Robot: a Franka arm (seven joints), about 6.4 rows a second.
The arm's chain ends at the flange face. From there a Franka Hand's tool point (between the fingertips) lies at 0.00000 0.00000 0.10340 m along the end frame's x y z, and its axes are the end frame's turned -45 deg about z.
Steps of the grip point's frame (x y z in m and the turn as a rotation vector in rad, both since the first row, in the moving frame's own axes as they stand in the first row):
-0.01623, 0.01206, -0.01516, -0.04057, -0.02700, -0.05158
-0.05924, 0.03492, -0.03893, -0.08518, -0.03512, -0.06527
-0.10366, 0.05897, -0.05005, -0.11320, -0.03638, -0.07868
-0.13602, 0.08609, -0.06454, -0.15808, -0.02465, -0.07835
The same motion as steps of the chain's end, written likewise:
-0.00407, 0.01509, -0.01504, -0.04778, 0.00960, -0.05158
-0.02114, 0.05792, -0.03849, -0.08506, 0.03540, -0.06527
-0.03763, 0.10432, -0.04932, -0.10577, 0.05432, -0.07868
-0.04553, 0.14415, -0.06322, -0.12921, 0.09435, -0.07835

